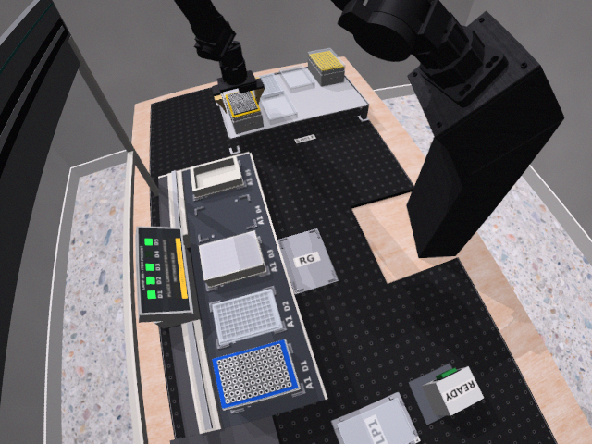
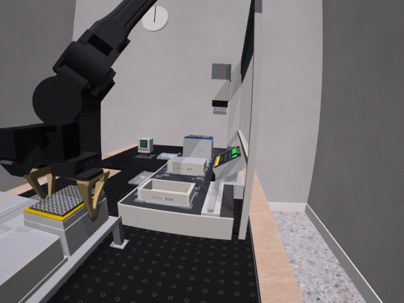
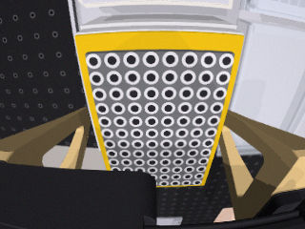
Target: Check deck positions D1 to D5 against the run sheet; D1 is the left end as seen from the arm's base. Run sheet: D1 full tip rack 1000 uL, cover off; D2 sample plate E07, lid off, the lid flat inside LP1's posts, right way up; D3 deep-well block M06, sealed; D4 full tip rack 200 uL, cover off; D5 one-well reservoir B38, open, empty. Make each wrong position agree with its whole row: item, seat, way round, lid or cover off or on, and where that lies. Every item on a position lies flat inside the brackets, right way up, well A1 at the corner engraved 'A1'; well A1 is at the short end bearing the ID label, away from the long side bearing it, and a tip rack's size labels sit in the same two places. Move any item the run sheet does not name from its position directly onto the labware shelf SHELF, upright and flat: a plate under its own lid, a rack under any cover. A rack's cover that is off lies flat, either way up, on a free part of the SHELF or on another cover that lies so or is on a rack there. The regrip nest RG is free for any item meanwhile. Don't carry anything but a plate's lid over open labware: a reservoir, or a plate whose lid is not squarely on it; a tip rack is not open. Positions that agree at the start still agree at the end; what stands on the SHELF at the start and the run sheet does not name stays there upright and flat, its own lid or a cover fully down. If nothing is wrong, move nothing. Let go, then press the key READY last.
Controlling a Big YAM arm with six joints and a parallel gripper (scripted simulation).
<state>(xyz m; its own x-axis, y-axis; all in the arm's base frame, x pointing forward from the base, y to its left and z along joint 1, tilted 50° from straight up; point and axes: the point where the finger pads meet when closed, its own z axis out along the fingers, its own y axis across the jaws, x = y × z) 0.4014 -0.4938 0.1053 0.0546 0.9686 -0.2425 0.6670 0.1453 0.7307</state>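
The yellow-rimmed tip rack lies 1 cm to the left of my hand and 1 cm behind it. The rest, counted from my hand: one-well reservoir: 20 cm to the left, 14 cm ahead, 4 cm below; then regrip nest: 49 cm to the left, 10 cm below, 1 cm ahead; then shelf: 17 cm behind, 5 cm to the right, 5 cm below.
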